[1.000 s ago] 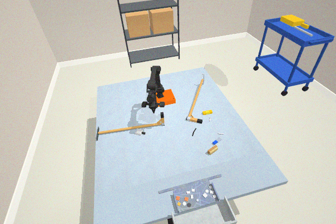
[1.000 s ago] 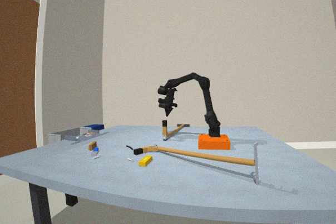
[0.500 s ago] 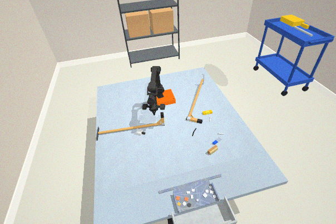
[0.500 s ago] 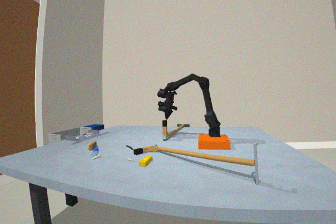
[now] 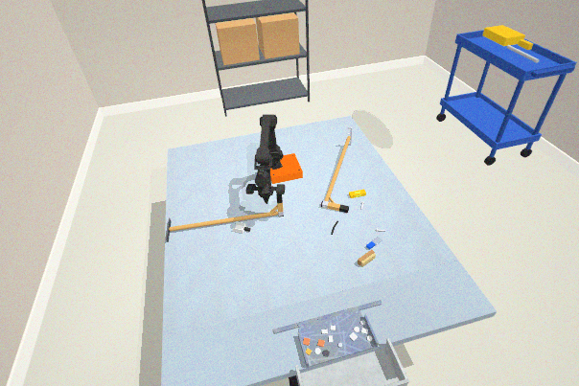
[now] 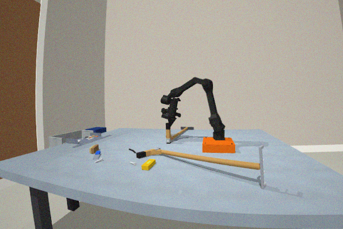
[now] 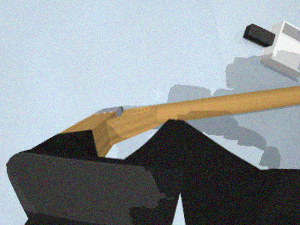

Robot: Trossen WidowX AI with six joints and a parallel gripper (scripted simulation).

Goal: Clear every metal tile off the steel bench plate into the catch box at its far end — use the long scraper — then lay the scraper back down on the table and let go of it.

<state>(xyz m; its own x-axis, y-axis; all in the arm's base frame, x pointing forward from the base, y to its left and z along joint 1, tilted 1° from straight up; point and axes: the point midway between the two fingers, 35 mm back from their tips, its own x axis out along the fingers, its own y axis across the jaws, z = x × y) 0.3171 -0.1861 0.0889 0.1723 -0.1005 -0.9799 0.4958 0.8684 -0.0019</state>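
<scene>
The scraper lies 70 mm behind my gripper tip, 200 mm to the right of it and 50 mm below it. The rest, counted from my gripper tip: white-and-black piece: 10 mm ahead, 140 mm to the right, 100 mm below; yellow block: 80 mm ahead, 490 mm to the left, 90 mm below; black curved strip: 220 mm ahead, 260 mm to the left, 110 mm below.
</scene>
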